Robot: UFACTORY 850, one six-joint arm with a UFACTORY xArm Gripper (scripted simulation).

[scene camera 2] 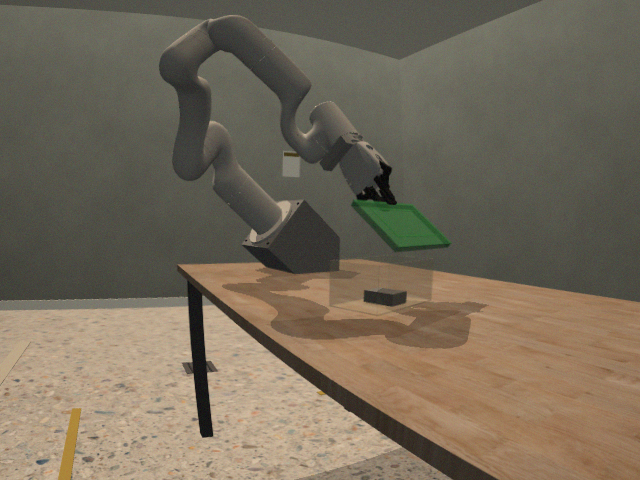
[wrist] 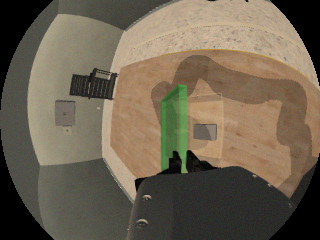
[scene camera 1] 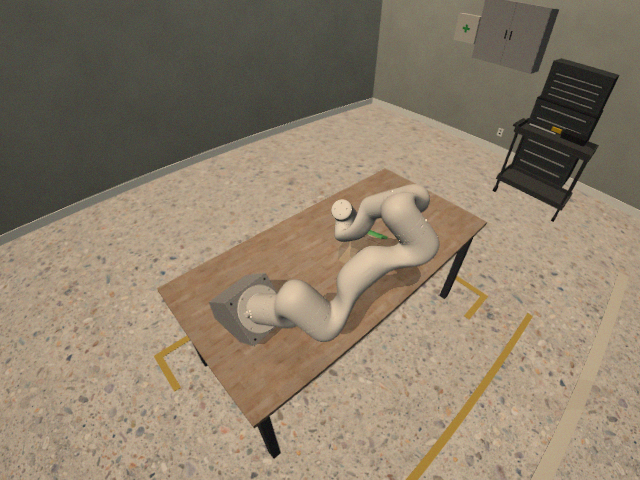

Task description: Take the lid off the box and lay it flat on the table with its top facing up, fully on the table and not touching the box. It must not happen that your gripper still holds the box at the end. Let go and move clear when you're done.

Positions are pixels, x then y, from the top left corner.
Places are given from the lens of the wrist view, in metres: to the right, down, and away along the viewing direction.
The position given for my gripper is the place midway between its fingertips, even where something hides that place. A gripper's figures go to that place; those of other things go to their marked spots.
my gripper [wrist: 181,158]: 0.03, 0.07, 0.15
green lid [wrist: 174,108]: 0.02, -0.02, 0.16
box [wrist: 206,119]: 0.16, 0.00, 0.31
The marked spots on the box and the green lid are 0.21 m apart.
